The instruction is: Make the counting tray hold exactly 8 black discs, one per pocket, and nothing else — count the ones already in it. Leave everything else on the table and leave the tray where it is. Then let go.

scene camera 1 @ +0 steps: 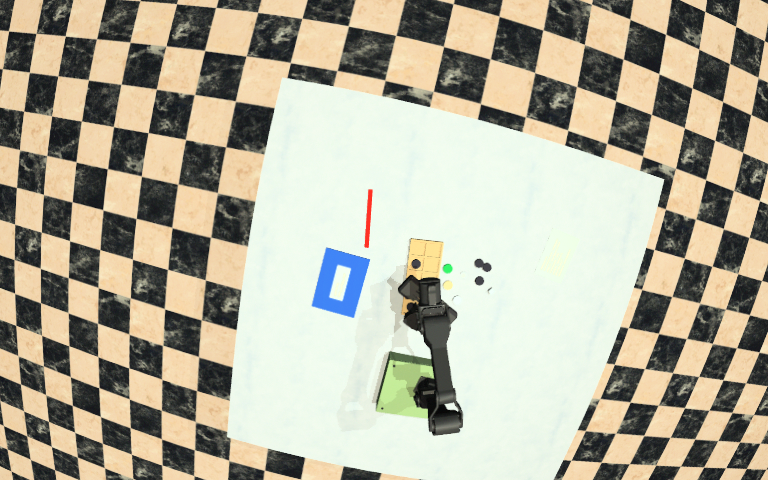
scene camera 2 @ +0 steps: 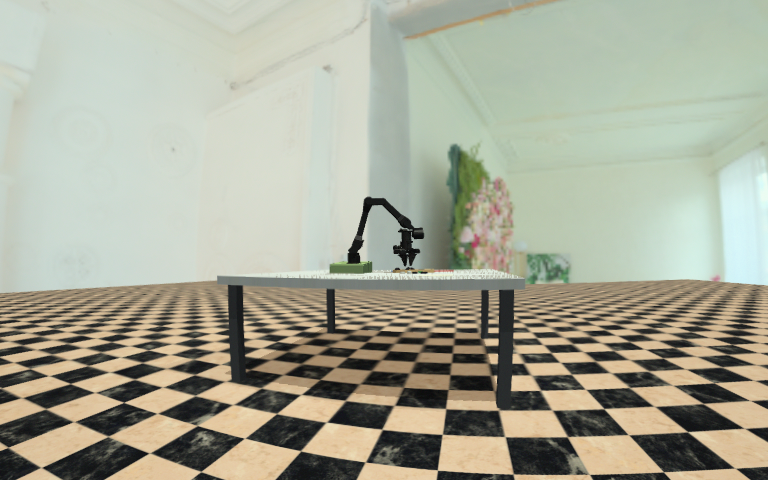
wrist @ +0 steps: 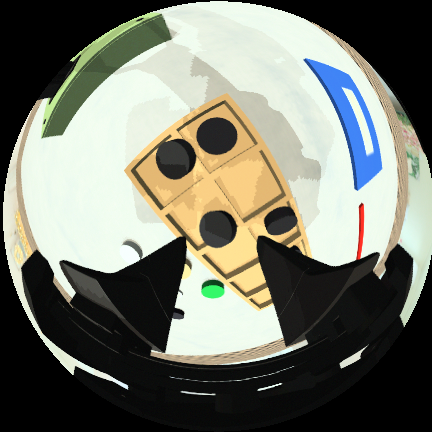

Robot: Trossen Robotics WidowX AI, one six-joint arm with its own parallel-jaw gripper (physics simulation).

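Observation:
The tan counting tray (scene camera 1: 433, 249) (wrist: 250, 182) lies under the arm. In the wrist view, two black discs (wrist: 175, 159) (wrist: 217, 135) fill its end row by the green base. A third black disc (wrist: 218, 229) is at the left pocket of the second row, close to the divider; whether it lies flat is unclear. Two more, one (wrist: 280, 220) whole and one (wrist: 296, 249) half hidden by a finger, sit farther along the right column. My gripper (scene camera 2: 408, 264) (wrist: 221, 241) is partly open and empty, pointing down just above the tray. Three loose black discs (scene camera 1: 479, 263) (scene camera 1: 487, 267) (scene camera 1: 479, 280) lie right of it.
A green disc (scene camera 1: 447, 268) (wrist: 213, 290) and a yellow disc (scene camera 1: 448, 284) (wrist: 187, 270) lie beside the tray, with a white disc (scene camera 1: 457, 298) (wrist: 131, 250) near them. A blue frame (scene camera 1: 322, 281) (wrist: 348, 120) and a red bar (scene camera 1: 368, 217) (wrist: 360, 230) are left of it in scene camera 1.

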